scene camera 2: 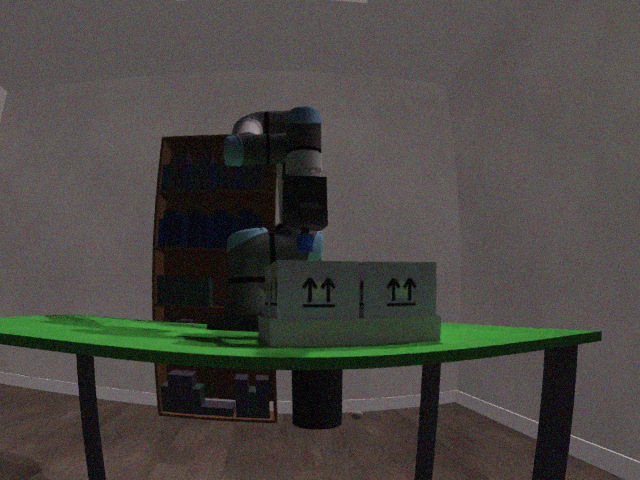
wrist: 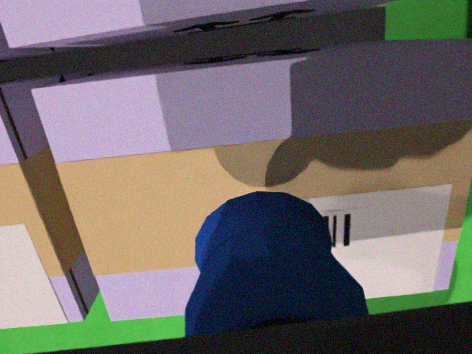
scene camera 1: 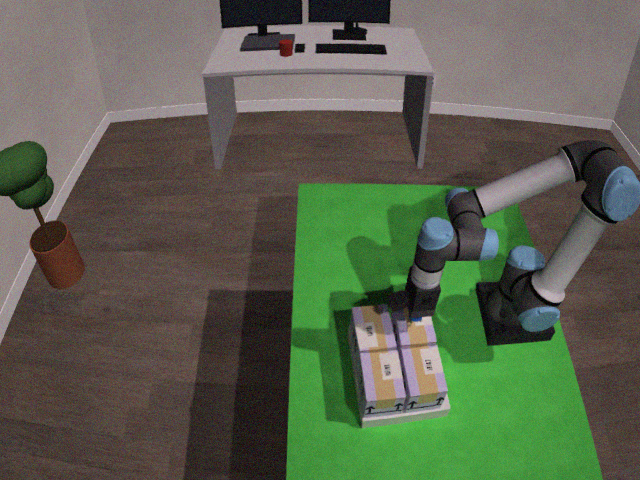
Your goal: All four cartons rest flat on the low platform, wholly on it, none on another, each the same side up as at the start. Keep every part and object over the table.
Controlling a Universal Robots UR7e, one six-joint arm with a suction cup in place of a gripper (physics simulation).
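Seen in the pictures: hand at its tool point: (scene camera 2: pixel 304 251) (wrist: pixel 263 253); arm's base at its link origin: (scene camera 2: pixel 251 314) (scene camera 1: pixel 508 307).
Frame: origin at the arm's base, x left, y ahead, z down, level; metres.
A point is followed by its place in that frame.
Four purple-and-tan cartons stand upright in two rows of two on the low white platform (scene camera 1: pixel 408 418) @(x 0.318, y 0.387, z 0.016 m) (scene camera 2: pixel 351 331) @(x 0.141, y 0.513, z 0.018 m): front left (scene camera 1: pixel 385 386) @(x 0.272, y 0.457, z -0.106 m) (scene camera 2: pixel 400 299) @(x 0.235, y 0.508, z -0.037 m), front right (scene camera 1: pixel 424 382) @(x 0.276, y 0.357, z -0.106 m) (wrist: pixel 30 280) @(x 0.181, y 0.325, z -0.105 m), back left (scene camera 1: pixel 379 321) @(x 0.069, y 0.442, z -0.105 m) (scene camera 2: pixel 317 297) @(x 0.082, y 0.508, z -0.042 m) (wrist: pixel 70 20) @(x 0.135, y 0.414, z -0.105 m) and back right (scene camera 1: pixel 417 338) @(x 0.138, y 0.350, z -0.105 m) (wrist: pixel 125 215) @(x 0.135, y 0.349, z -0.105 m). None lies on another. Narrow gaps part them. The bottom of the back right carton is hidden. My blue suction cup (scene camera 1: pixel 416 318) (scene camera 2: pixel 305 242) (wrist: pixel 265 225) is off and holds nothing. It hangs a little above the back right carton's top, near its label.
The green table (scene camera 1: pixel 336 227) @(x -0.459, y 0.497, z 0.044 m) (scene camera 2: pixel 491 338) @(x 0.389, y 0.595, z 0.044 m) carries the platform and my arm's base (scene camera 1: pixel 516 335) @(x 0.109, y 0.006, z -0.001 m), which stands to the right in scene camera 1. A white desk (scene camera 1: pixel 320 64), a potted plant (scene camera 1: pixel 57 258) and a bookshelf (scene camera 2: pixel 217 193) stand off the table.
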